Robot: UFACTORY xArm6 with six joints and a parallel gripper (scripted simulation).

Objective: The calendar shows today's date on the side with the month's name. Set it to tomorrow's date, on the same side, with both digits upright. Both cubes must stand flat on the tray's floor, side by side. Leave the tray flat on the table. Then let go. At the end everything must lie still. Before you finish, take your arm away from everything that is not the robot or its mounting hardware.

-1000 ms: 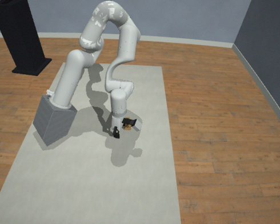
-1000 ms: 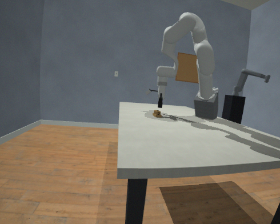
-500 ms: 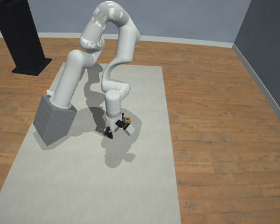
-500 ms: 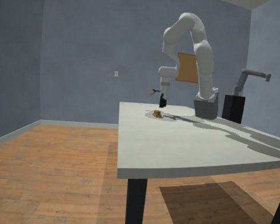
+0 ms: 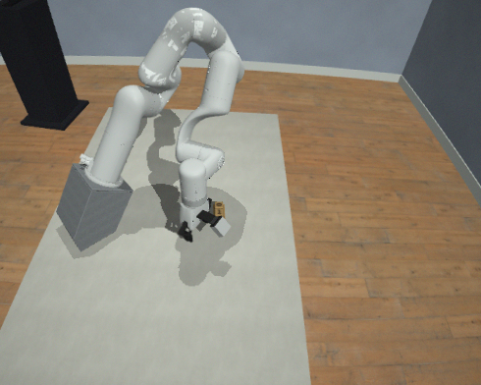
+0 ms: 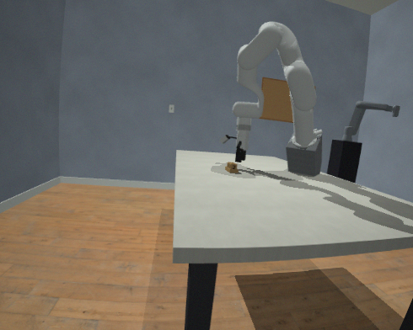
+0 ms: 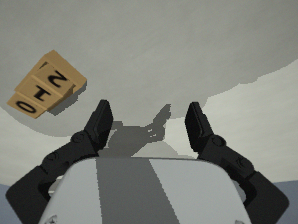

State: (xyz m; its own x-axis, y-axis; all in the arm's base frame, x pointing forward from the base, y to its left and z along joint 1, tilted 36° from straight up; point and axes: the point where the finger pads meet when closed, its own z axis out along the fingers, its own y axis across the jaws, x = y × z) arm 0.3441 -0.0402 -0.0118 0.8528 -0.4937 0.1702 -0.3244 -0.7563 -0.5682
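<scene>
The wooden digit cube lies 90 mm to the left of my hand, 60 mm ahead of it and 20 mm below it. From my hand the other things lie so: wooden calendar tray: 110 mm to the left, 50 mm ahead, 40 mm below.
</scene>
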